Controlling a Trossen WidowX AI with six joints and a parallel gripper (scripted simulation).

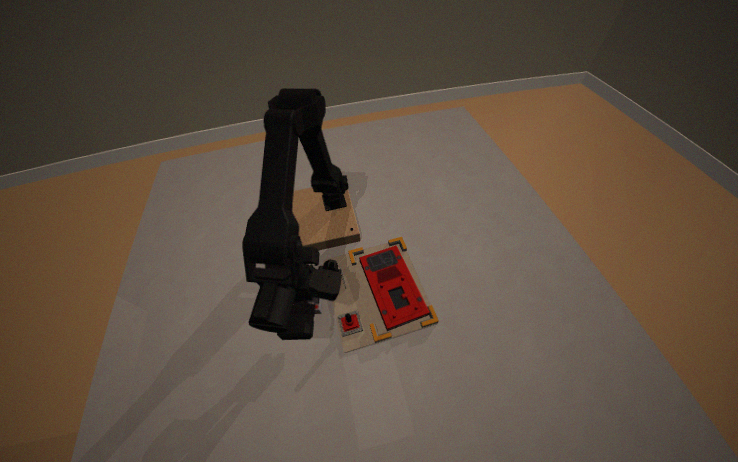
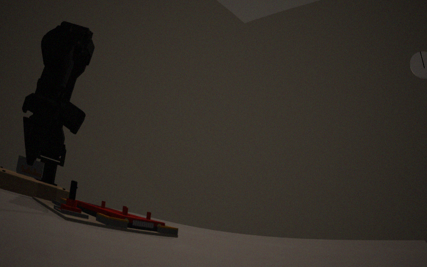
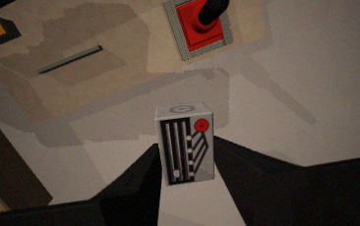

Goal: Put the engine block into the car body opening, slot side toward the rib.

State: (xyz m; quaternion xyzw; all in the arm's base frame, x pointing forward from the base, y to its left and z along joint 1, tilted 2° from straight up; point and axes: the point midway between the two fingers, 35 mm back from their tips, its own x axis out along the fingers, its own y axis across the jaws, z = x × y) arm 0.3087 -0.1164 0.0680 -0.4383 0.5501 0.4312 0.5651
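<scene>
Right now the black peg is 8 cm to the left of my gripper tip, 5 cm ahead of it and 3 cm below it. From my gripper tip the other things lie so: engine block 1 cm below.
</scene>
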